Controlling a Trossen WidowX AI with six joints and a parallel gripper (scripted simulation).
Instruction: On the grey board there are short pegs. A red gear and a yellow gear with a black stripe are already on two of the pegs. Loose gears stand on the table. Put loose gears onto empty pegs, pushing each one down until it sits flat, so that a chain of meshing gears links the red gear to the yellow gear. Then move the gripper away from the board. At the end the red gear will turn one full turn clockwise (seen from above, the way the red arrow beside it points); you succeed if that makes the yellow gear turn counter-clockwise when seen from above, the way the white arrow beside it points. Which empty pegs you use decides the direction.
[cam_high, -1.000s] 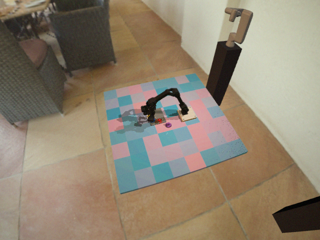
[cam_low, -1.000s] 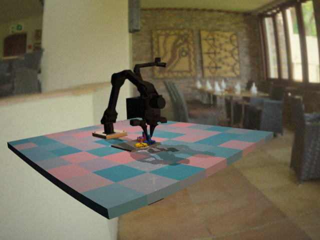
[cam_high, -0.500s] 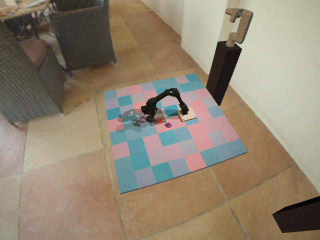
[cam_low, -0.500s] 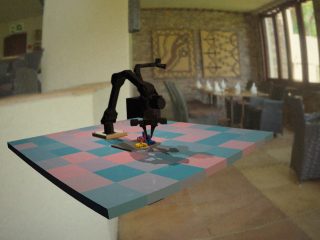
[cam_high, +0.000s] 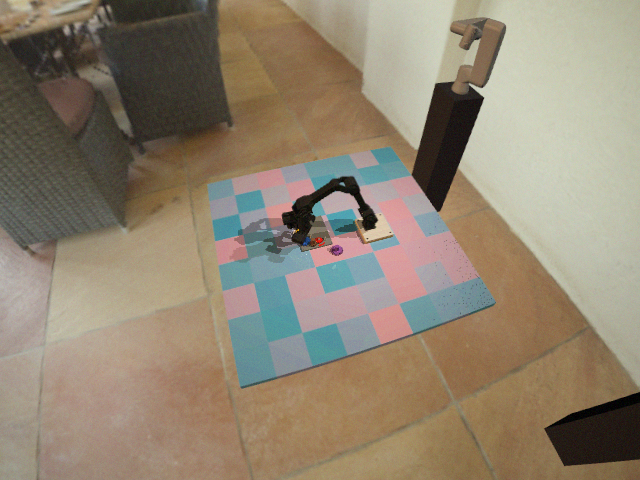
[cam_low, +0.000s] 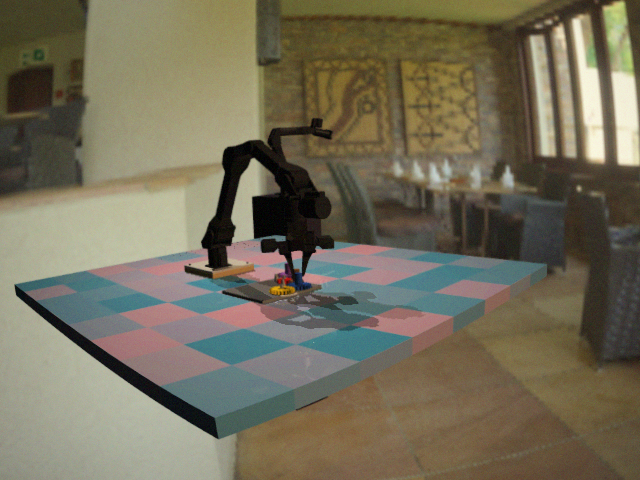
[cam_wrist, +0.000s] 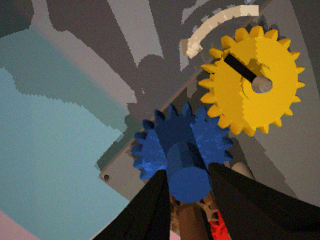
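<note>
The blue gear lies 10 mm below my gripper tip. From my gripper tip the other things lie so: yellow gear (60 mm to the right, 20 mm below); then white arrow (70 mm to the right, 40 mm ahead, 30 mm below); then red gear (80 mm behind, 20 mm to the left, 20 mm below).
</note>
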